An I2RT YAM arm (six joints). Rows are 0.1 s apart.
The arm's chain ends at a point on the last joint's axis. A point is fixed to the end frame.
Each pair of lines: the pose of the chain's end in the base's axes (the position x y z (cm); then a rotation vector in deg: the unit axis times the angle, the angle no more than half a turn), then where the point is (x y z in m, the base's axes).
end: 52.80 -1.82 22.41 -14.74 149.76 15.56
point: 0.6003 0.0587 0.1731
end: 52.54 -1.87 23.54 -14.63 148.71 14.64
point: 0.5990 0.0575 0.1853
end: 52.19 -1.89 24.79 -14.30 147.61 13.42
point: 0.5973 0.0561 0.1986
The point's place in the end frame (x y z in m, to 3 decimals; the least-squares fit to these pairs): -0.047 0.050 0.095
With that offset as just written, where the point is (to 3 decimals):
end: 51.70 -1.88 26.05 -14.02 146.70 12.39
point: 0.594 0.055 0.212
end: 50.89 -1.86 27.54 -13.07 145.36 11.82
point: 0.588 0.054 0.229
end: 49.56 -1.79 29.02 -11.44 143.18 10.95
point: 0.578 0.053 0.247
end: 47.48 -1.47 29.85 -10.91 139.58 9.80
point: 0.561 0.055 0.260
